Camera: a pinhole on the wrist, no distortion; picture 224 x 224 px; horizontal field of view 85.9 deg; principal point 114.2 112.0 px. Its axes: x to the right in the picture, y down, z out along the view. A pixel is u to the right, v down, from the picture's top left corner.
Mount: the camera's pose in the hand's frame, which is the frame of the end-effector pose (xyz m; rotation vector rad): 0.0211 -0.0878 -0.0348 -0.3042 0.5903 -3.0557
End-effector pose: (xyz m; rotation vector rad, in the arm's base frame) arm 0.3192 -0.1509 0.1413 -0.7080 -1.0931 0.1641
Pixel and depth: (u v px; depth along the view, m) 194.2 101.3 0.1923
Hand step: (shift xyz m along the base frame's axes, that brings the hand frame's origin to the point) -0.2092 -0.0698 0.0843
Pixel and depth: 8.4 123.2 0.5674
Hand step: -0.0914 0.1984 0.7571
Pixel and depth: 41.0 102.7 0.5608
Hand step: -0.1968 0.2192 0.6066
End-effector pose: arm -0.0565 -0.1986 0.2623 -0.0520 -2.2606 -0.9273
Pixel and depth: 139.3 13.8 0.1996
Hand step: -0.1451 0.1226 -0.1037
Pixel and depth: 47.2 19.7 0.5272
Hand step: -0.6040 0.3353 0.0452
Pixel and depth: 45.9 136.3 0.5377
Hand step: -0.6332 -0.1381 -0.1509
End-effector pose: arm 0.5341 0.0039 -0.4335 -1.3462 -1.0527 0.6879
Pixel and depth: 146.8 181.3 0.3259
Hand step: -0.2556 0.0279 0.3561
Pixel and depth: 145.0 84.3 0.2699
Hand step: -0.2410 0.0936 0.1083
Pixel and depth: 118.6 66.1 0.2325
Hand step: -0.1804 0.1312 0.0819
